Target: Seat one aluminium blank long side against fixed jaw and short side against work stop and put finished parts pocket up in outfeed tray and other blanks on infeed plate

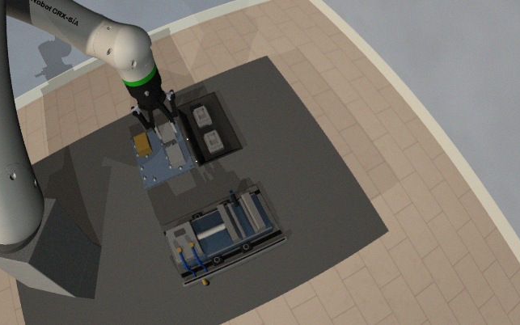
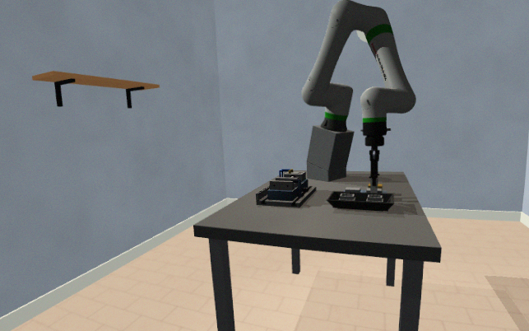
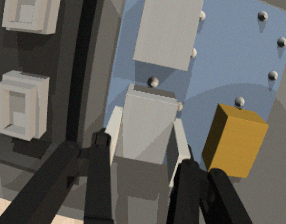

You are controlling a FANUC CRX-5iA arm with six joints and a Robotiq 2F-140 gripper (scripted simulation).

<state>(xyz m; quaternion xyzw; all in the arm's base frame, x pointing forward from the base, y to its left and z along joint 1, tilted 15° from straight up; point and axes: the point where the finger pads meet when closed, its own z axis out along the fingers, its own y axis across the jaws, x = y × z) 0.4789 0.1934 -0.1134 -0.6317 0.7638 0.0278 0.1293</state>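
Now: hand 9 cm past the brass blank, 4 cm above it and 2 cm to the right of it. Round my hand: white rod 36 cm to the right, 5 cm behind, 1 cm above; vise 37 cm to the right, 3 cm behind, 2 cm below.
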